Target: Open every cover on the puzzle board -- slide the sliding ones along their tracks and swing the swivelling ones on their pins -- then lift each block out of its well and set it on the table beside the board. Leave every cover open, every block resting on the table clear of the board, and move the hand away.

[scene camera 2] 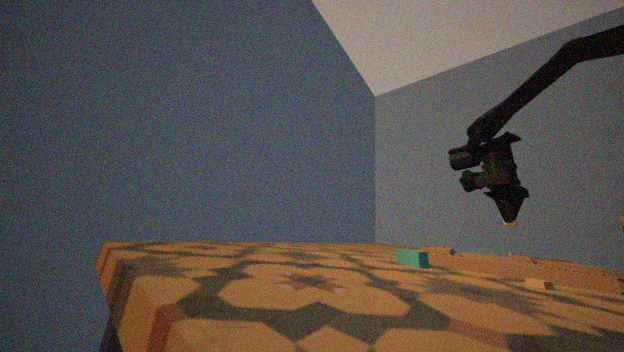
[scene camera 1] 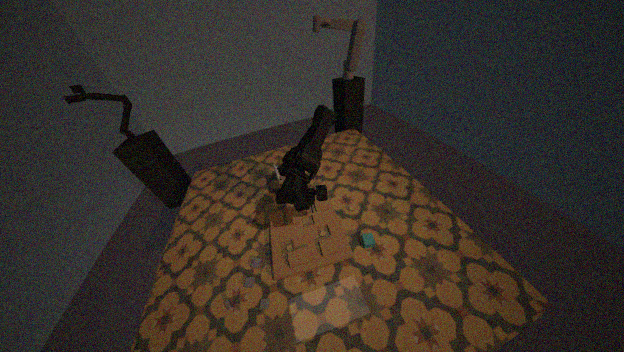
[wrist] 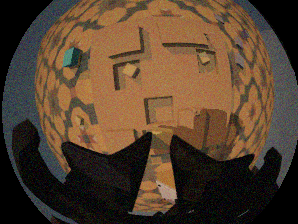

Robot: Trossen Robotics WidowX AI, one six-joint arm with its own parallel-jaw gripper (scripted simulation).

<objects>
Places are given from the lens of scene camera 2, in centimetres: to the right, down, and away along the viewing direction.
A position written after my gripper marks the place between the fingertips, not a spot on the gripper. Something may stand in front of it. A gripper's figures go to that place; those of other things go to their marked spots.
my gripper [scene camera 2: 509, 223]: 47, 11, 45
tan puzzle board [scene camera 2: 505, 266]: 36, 17, 35
</objects>
